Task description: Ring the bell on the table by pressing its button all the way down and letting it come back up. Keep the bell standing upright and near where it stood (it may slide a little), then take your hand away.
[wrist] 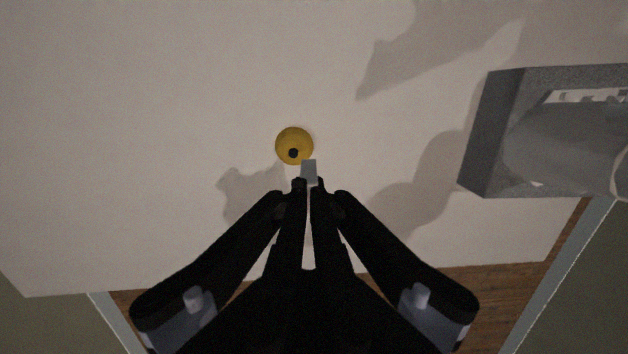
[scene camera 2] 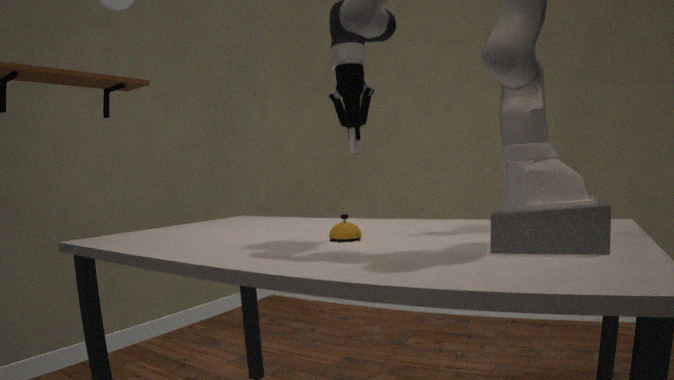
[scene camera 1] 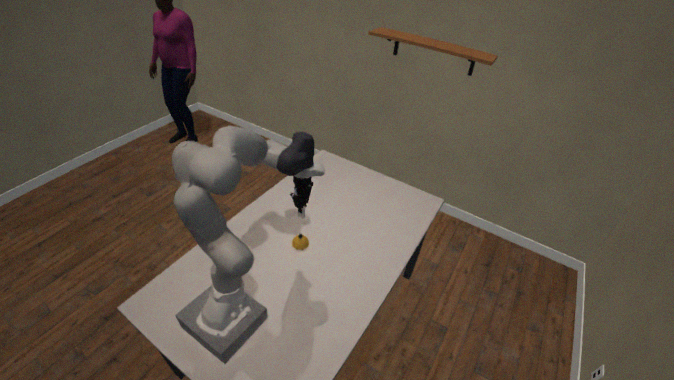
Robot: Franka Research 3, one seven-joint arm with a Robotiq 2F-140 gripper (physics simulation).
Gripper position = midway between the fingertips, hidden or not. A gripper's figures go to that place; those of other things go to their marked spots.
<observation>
My gripper [wrist: 308,170]: 22 cm from the lens. A bell [wrist: 292,137] is 40 cm from the lens.
</observation>
